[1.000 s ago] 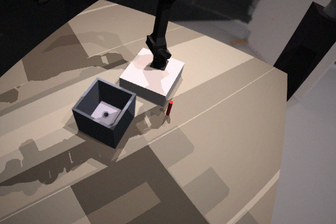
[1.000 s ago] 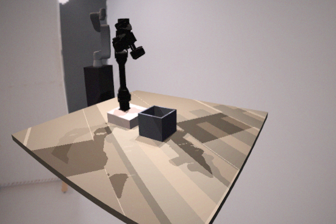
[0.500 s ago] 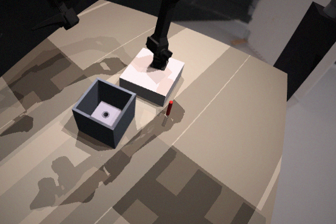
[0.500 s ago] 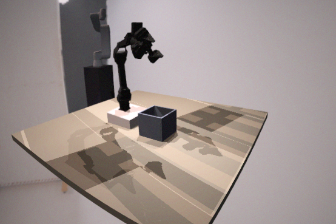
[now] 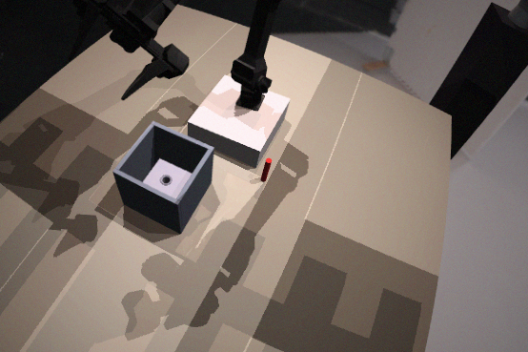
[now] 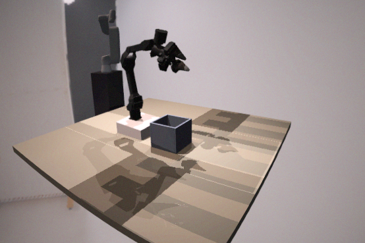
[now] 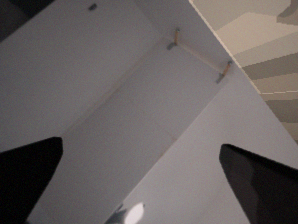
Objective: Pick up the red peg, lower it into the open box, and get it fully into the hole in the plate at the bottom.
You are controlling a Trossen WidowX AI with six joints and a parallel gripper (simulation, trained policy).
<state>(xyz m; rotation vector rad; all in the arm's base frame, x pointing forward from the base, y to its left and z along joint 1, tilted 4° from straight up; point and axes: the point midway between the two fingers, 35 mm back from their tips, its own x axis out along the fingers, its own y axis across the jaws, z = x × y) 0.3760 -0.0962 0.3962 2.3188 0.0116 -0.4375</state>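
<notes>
Now: the red peg 390 mm below my gripper tip, 250 mm behind it and 230 mm to the left of it. Also, from my gripper tip: pale plate: 390 mm below, 110 mm behind, 30 mm to the left.
</notes>
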